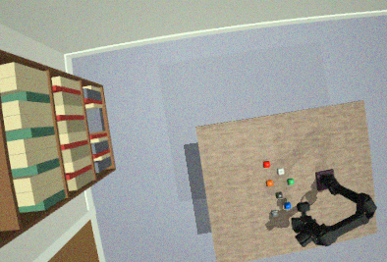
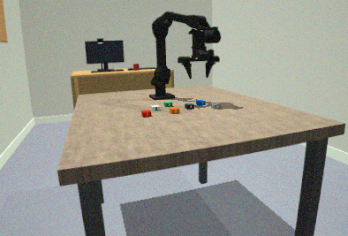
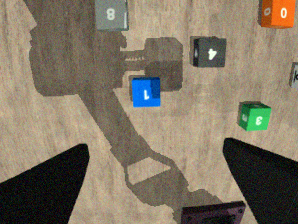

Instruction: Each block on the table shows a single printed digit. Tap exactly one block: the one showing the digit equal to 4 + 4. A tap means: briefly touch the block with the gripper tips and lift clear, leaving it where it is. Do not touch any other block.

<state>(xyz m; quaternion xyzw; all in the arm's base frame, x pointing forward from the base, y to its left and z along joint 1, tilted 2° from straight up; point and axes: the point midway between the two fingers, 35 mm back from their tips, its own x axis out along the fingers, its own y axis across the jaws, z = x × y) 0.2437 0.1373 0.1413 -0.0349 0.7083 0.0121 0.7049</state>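
The grey block lies 9 cm ahead of my gripper tip, 4 cm to the left of it and 11 cm below it. Also, from my gripper tip: green block (2 cm behind, 14 cm to the right, 11 cm below); black block (6 cm ahead, 7 cm to the right, 11 cm below); blue block (1 cm ahead, 1 cm to the left, 11 cm below).
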